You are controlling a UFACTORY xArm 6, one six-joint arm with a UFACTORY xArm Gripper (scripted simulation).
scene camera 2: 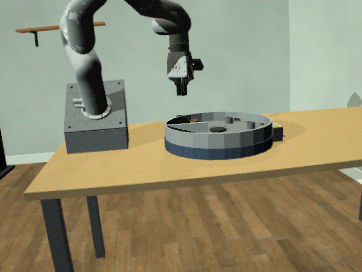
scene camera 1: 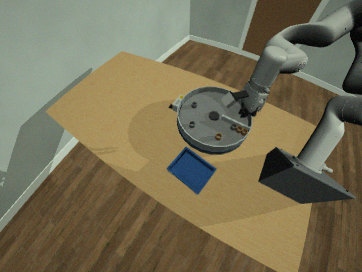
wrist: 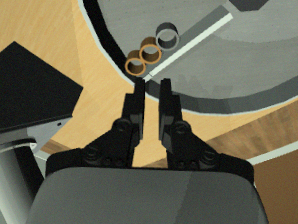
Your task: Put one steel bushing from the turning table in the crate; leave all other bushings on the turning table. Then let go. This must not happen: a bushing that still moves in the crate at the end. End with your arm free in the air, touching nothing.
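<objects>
My gripper is visible in scene camera 2 (182,95), and also in scene camera 1 and the wrist view. On my gripper, (wrist: 184,149) and (scene camera 1: 242,103) are the same spot.
</objects>
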